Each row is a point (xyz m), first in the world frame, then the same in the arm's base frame.
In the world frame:
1: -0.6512 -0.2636 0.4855
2: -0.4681 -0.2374 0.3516
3: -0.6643 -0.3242 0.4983
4: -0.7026 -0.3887 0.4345
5: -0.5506 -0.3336 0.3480
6: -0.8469 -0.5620 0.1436
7: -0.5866 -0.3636 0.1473
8: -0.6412 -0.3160 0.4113
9: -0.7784 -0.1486 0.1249
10: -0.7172 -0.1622 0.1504
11: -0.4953 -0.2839 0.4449
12: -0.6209 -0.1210 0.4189
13: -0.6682 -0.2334 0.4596
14: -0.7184 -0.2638 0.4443
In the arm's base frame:
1: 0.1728 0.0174 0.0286
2: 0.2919 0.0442 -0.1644
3: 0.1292 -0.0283 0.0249
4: 0.0448 -0.0224 -0.0255
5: 0.1704 0.0092 -0.1554
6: -0.2434 0.0792 -0.2306
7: 0.0739 0.1189 -0.3007
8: 0.1294 0.0195 -0.0517
9: 0.0558 0.3593 -0.1413
10: 0.0999 0.3112 -0.1593
11: 0.2669 -0.0332 -0.0937
12: 0.2657 0.1467 0.0095
13: 0.1719 0.0607 0.0281
14: 0.1118 0.0672 0.0331

